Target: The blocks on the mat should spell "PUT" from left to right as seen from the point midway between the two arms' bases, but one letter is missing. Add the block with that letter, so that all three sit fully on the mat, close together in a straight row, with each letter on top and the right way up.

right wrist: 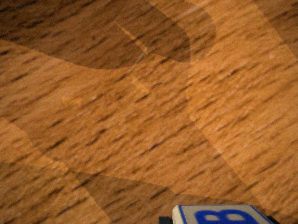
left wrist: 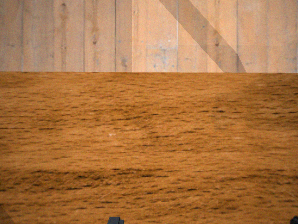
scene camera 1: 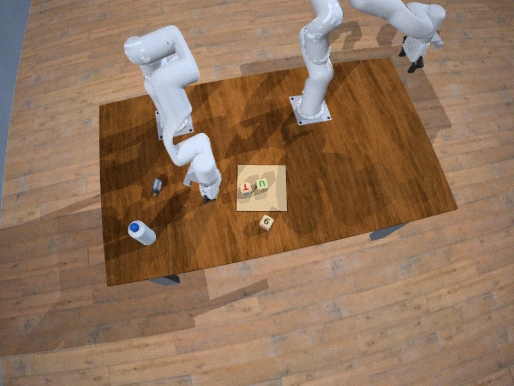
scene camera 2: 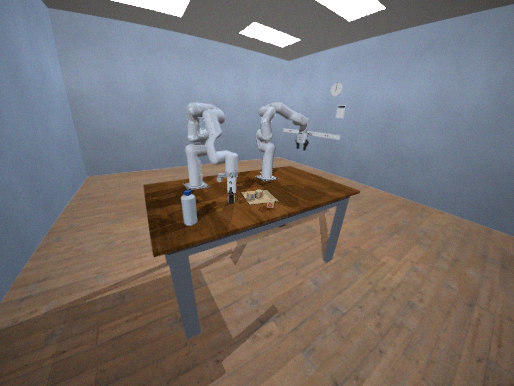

Labels:
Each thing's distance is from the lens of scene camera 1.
pale mat (scene camera 1: pixel 274 199): 132 cm

